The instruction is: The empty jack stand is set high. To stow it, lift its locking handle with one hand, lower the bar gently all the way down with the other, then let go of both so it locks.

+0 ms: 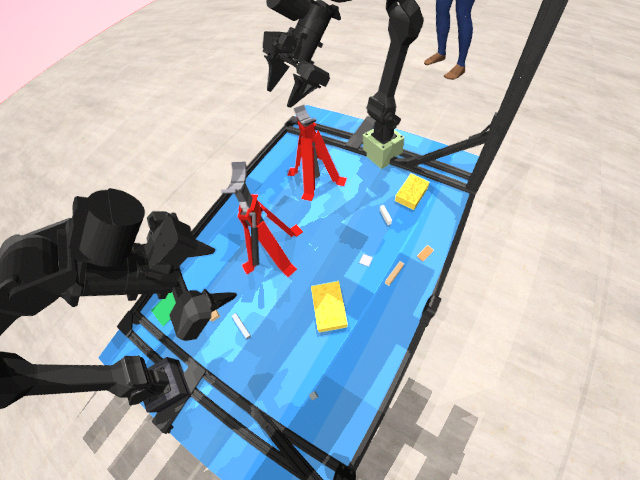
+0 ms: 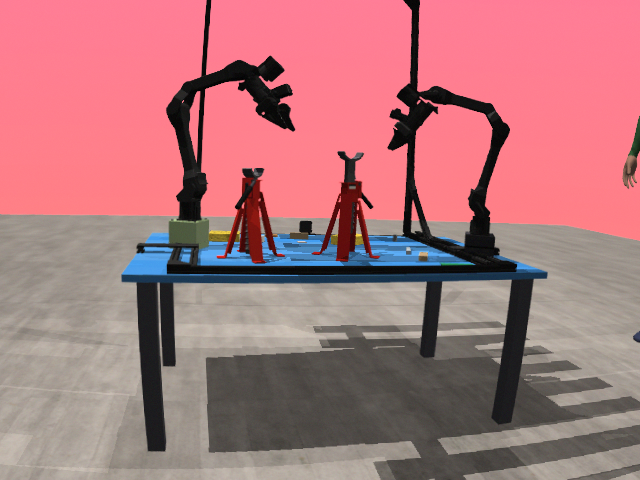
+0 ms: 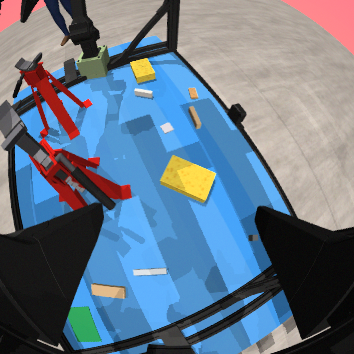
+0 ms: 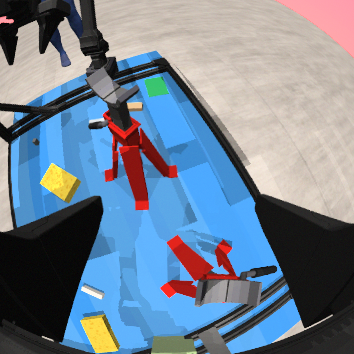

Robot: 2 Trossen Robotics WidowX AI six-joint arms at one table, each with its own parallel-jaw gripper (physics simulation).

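Observation:
The high-set red jack stand (image 1: 272, 248) (image 2: 349, 206) (image 3: 107, 186) (image 4: 134, 172) stands upright with its grey bar (image 1: 241, 196) (image 2: 350, 170) (image 4: 120, 117) raised and nothing on its saddle. Its dark locking handle (image 1: 254, 242) (image 2: 367, 200) (image 3: 90, 185) (image 4: 97, 124) slopes down from the top of the body. My left gripper (image 1: 224, 273) (image 2: 391, 146) (image 3: 181, 213) is open and empty, above and to the side of this stand. My right gripper (image 1: 280, 97) (image 2: 293, 128) (image 4: 180, 203) is open and empty, high near the other stand. Neither touches the stand or handle.
A second red jack stand (image 1: 308, 165) (image 2: 251, 206) (image 3: 57, 105) (image 4: 190, 257) has its saddle low. Yellow sponges (image 1: 329, 307) (image 1: 412, 191), small white and tan blocks and a green patch (image 3: 85, 324) (image 4: 156, 86) lie on the blue table. Black rails (image 2: 310, 269) border it.

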